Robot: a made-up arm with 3 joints. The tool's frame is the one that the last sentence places.
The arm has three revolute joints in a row. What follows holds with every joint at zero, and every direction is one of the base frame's.
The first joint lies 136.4 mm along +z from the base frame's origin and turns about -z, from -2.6 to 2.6 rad.
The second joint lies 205.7 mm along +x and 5.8 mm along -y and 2 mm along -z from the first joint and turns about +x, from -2.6 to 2.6 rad.
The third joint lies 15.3 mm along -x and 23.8 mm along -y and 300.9 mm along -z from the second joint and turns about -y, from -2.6 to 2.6 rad.
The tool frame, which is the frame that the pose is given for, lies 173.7 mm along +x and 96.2 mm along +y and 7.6 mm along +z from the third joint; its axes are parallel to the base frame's.
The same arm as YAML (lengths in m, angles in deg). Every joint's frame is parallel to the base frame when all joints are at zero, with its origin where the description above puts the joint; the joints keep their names.
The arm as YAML. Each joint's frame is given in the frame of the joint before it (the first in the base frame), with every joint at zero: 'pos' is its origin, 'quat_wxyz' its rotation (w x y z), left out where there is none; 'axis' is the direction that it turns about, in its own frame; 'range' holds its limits. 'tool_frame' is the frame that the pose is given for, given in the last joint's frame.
length_unit: m
angle_unit: deg
joints:
  - joint: joint 1
    pos: [0.0, 0.0, 0.1364]
    axis: [0.0, 0.0, -1.0]
    range: [-148.97, 148.97]
  - joint: joint 2
    pos: [0.2057, -0.0058, -0.002]
    axis: [1.0, 0.0, 0.0]
    range: [-148.97, 148.97]
  - joint: joint 3
    pos: [-0.0153, -0.0238, -0.3009]
    axis: [0.0, -1.0, 0.0]
    range: [-148.97, 148.97]
tool_frame:
  pos: [0.1737, 0.0962, 0.0076]

